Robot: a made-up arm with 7 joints.
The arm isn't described. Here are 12 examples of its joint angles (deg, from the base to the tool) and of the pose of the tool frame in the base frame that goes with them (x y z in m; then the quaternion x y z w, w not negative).
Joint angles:
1: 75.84 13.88 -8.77 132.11 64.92 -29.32 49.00
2: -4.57 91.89 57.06 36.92 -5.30 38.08 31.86
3: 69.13 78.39 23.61 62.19 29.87 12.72 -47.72
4: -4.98 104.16 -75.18 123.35 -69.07 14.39 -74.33
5: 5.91 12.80 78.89 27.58 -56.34 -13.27 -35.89
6: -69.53 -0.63 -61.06 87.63 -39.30 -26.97 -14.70
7: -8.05 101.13 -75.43 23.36 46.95 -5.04 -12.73
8: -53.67 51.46 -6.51 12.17 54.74 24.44 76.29
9: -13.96 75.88 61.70 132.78 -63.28 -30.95 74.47
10: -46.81 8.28 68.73 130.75 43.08 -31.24 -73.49
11: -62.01 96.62 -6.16 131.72 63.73 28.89 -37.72
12: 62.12 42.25 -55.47 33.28 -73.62 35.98 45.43
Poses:
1: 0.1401 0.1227 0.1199 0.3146 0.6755 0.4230 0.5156
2: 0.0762 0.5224 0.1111 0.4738 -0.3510 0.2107 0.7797
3: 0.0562 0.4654 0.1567 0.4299 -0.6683 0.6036 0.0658
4: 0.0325 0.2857 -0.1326 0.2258 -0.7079 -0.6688 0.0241
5: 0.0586 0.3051 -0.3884 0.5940 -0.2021 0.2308 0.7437
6: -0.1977 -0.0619 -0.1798 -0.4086 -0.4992 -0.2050 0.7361
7: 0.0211 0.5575 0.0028 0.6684 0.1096 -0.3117 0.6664
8: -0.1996 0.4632 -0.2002 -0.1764 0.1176 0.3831 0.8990
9: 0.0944 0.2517 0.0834 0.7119 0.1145 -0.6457 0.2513
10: -0.0238 0.2792 -0.0997 0.4803 -0.6499 0.5854 0.0651
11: 0.0678 0.2265 -0.1365 0.1032 -0.1290 -0.3650 0.9162
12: 0.3554 0.3294 -0.1158 0.6059 0.1409 -0.4308 0.6538
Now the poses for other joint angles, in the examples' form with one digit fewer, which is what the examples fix.
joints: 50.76 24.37 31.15 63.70 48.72 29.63 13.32
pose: 0.304 0.344 -0.045 -0.288 -0.771 0.273 0.498
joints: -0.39 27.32 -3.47 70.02 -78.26 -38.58 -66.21
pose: 0.191 0.253 -0.284 0.419 -0.805 -0.376 0.189
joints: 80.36 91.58 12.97 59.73 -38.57 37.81 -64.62
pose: -0.020 0.464 0.179 -0.841 0.049 -0.523 0.128
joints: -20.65 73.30 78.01 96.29 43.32 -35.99 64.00
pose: 0.085 0.388 0.105 0.292 -0.712 -0.610 0.190
